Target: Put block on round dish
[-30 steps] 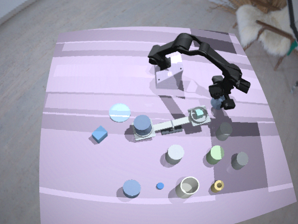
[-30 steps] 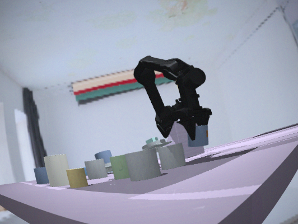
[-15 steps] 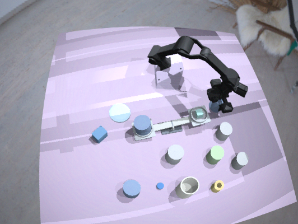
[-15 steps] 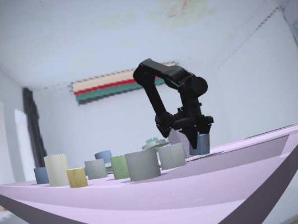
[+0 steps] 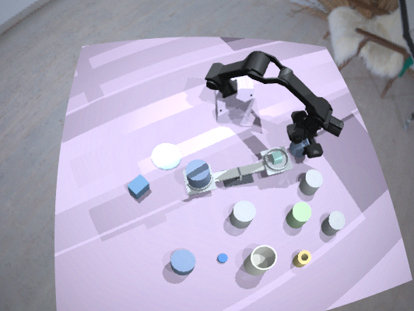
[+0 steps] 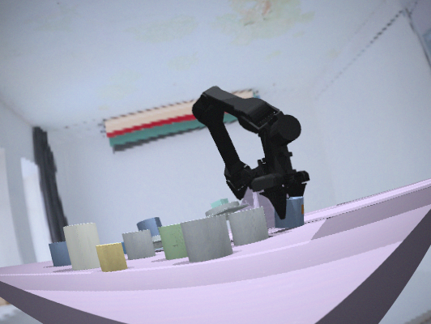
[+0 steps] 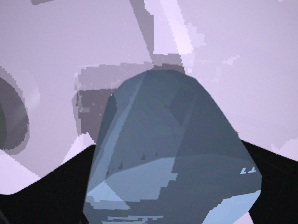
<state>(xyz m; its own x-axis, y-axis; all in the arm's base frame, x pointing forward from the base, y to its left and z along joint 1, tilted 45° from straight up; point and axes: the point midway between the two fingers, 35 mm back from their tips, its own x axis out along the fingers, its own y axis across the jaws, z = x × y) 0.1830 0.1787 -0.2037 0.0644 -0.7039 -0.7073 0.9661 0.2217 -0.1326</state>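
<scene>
The greenish block is 120 mm to the right of my gripper tip, 100 mm ahead of it and 60 mm above it. Also, from my gripper tip: green cylinder: 290 mm ahead, 20 mm to the right, 10 mm above; yellow ring: 430 mm ahead, 20 mm to the right; balance: 240 mm to the right, 130 mm ahead, 10 mm above.
</scene>
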